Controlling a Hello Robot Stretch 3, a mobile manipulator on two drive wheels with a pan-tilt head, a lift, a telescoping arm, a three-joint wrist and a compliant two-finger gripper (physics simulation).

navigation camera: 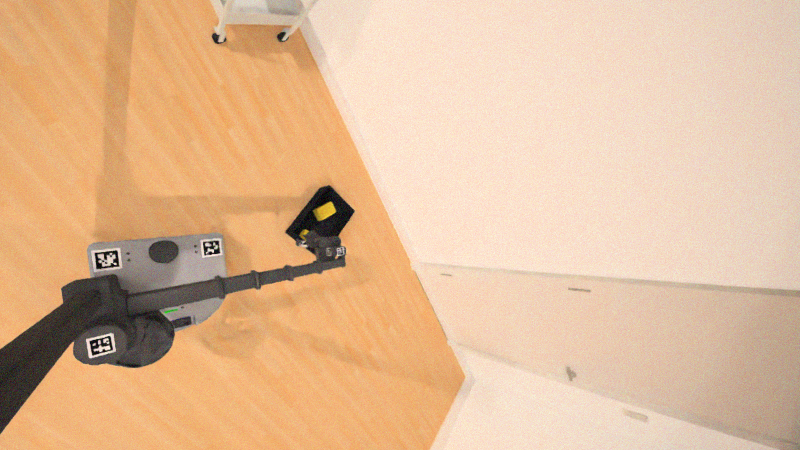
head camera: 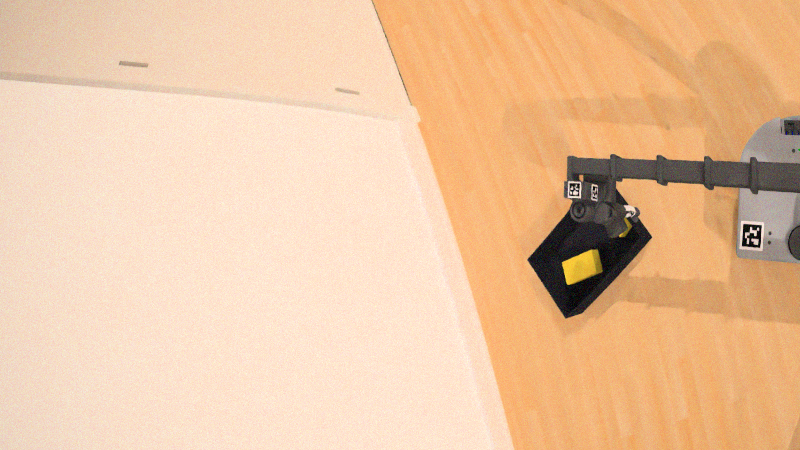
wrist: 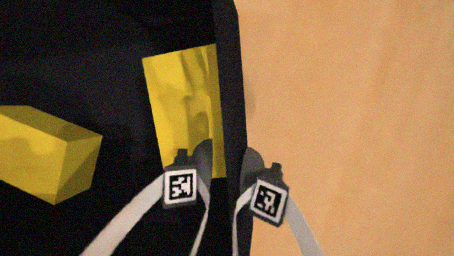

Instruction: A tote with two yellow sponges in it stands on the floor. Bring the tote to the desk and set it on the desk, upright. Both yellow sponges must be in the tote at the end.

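Frame: origin at the robot's base, x ahead, y left, z up, level; centimetres.
Where they show: gripper, fingertip midpoint: (navigation camera: 301, 239) (head camera: 629, 218); robot's base, origin of the base link: (navigation camera: 163, 250).
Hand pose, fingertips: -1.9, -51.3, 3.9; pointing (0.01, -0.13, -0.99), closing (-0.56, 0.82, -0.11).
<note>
Each offset is from my fingertips to the top centre of the thing, as dx, dy, dz. "spot": to the spot under its first point.
The black tote @(+8.3, -11.4, +6.0) (head camera: 604, 285) (navigation camera: 340, 202) (wrist: 231, 75) stands upright on the wooden floor. One yellow sponge @(+13.4, -14.7, +0.8) (head camera: 581, 267) (navigation camera: 324, 211) (wrist: 40, 155) lies in its middle. The other yellow sponge @(-0.8, -4.6, +1.2) (head camera: 625, 228) (navigation camera: 304, 233) (wrist: 172, 100) lies inside against the gripped end wall, partly hidden under the gripper. My gripper (wrist: 229, 162) has one finger inside the tote, over the second sponge's edge, and one outside. It is shut on the tote's wall; a narrow strip of yellow shows beside the inner finger. A desk cannot be made out in these views.
My base (head camera: 769, 201) (navigation camera: 195, 279) stands to one side of the tote, with the arm (head camera: 682, 170) (navigation camera: 274, 274) stretched out low across the floor. Pale walls (head camera: 223, 251) (navigation camera: 559, 139) rise close beyond the tote. A white wheeled cart @(spot: +92.2, +18.4, +12.3) (navigation camera: 254, 19) stands along the wall.
</note>
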